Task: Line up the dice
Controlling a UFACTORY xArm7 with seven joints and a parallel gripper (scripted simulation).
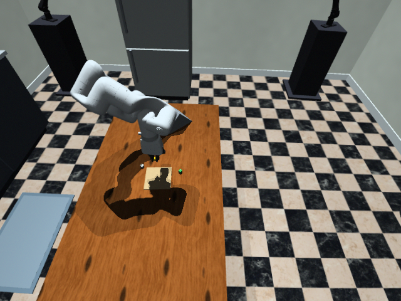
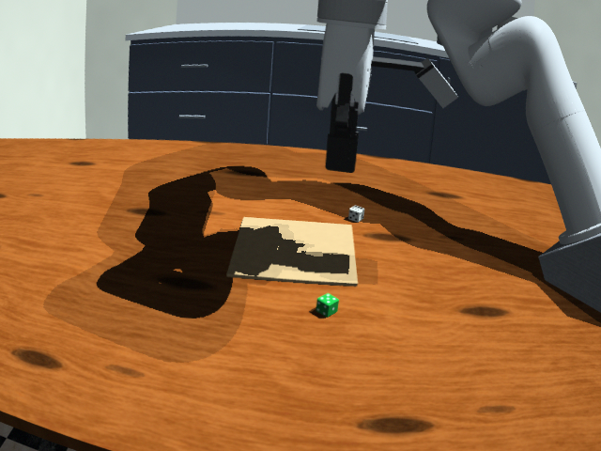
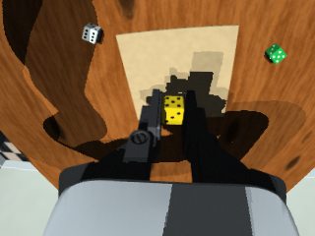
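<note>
Now: hand 4 cm short of the tan mat, 1 cm to the right of it and 12 cm above it. Round my hand: yellow die (1 cm below); white die (2 cm behind, 9 cm to the right, 12 cm below); green die (1 cm behind, 13 cm to the left, 12 cm below).
</note>
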